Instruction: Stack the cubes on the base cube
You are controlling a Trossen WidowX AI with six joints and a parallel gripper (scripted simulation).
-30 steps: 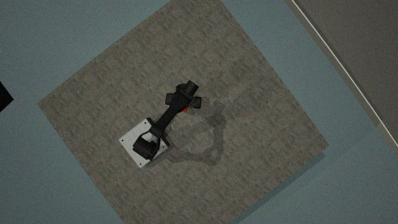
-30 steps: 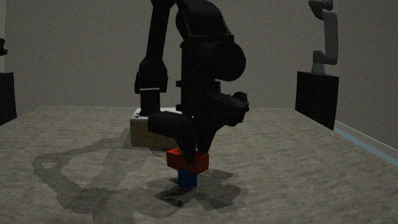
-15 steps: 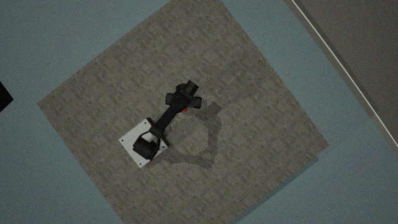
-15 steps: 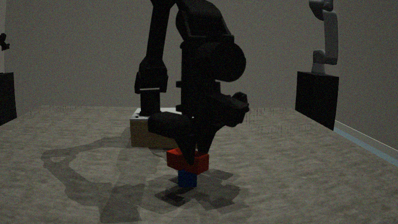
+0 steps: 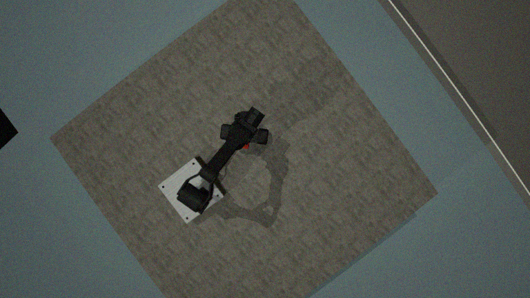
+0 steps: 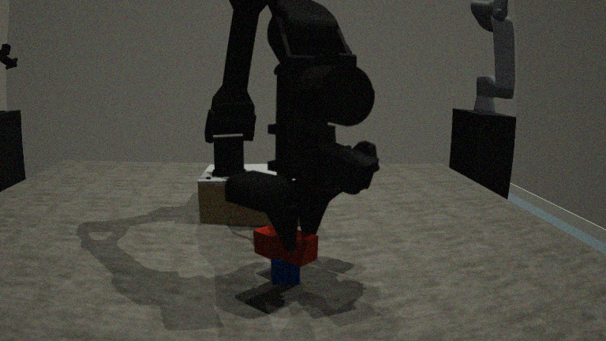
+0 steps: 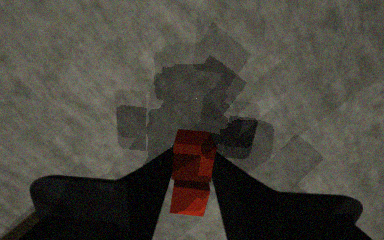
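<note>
Now: gripper tip 4 cm above the blue cube, 2 cm to the left of it and 2 cm past it.
</note>
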